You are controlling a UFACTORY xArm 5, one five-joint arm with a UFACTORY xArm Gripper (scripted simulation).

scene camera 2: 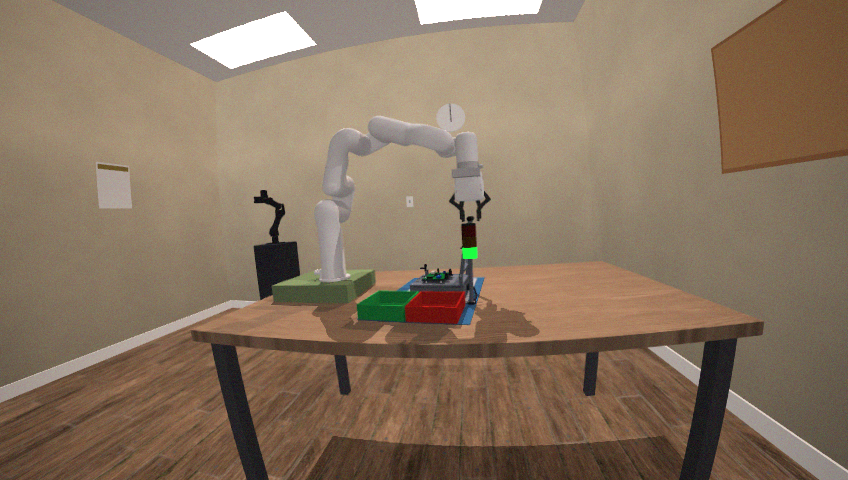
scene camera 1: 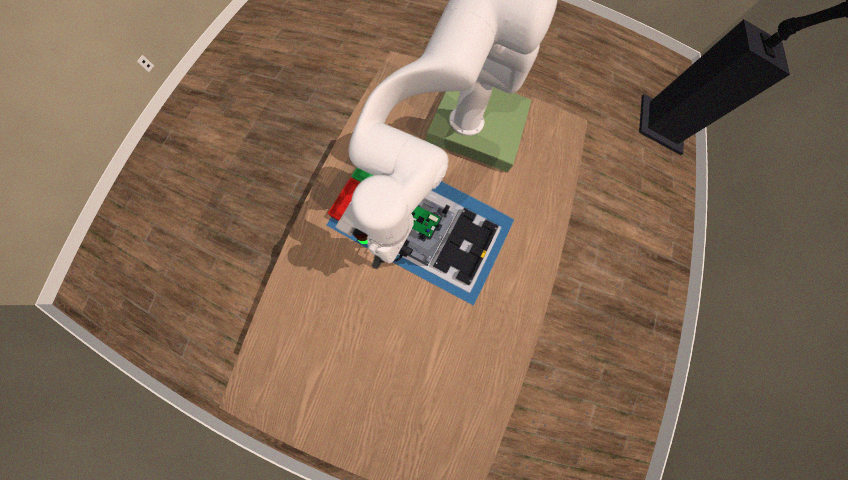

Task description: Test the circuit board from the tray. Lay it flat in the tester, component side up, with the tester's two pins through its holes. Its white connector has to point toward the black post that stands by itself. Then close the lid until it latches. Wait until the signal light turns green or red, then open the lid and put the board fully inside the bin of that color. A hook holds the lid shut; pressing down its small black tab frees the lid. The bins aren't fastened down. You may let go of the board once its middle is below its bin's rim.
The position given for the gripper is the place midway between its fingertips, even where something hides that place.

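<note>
There's a red bin (scene camera 2: 443,307) here, and a green bin (scene camera 2: 383,305) as well. The gripper (scene camera 2: 470,221) is visible too.
</note>
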